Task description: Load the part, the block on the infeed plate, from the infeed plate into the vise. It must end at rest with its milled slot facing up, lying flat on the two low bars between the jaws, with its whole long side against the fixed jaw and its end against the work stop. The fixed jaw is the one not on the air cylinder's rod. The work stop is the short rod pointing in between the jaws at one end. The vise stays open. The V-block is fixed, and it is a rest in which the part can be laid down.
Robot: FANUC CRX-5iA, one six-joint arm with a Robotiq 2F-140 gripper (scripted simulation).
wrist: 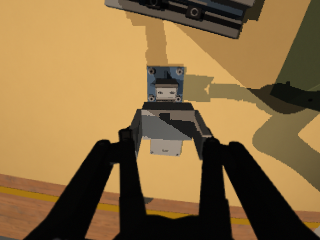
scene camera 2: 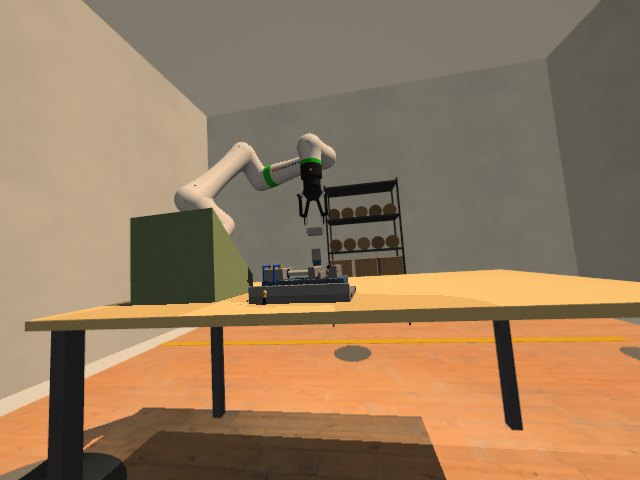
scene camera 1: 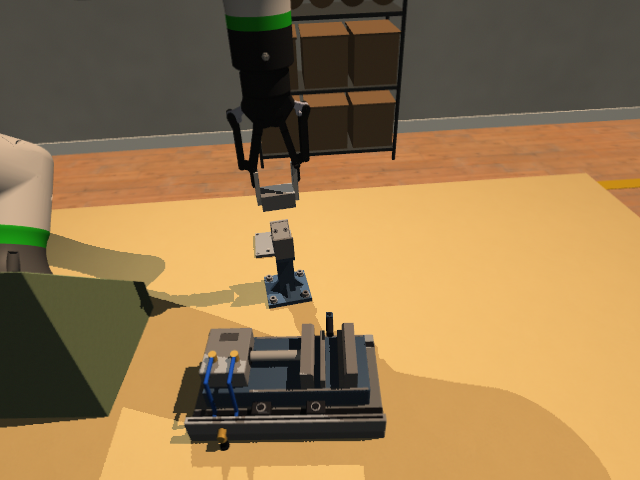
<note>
I see my gripper [scene camera 1: 277, 199], a part [scene camera 1: 282, 196], a moving jaw [scene camera 1: 307, 361] and a vise base [scene camera 1: 263, 375].
The part is seen too in the wrist view [wrist: 160, 120]. My gripper is seen too in the wrist view [wrist: 167, 119] and in scene camera 2 [scene camera 2: 315, 232].
</note>
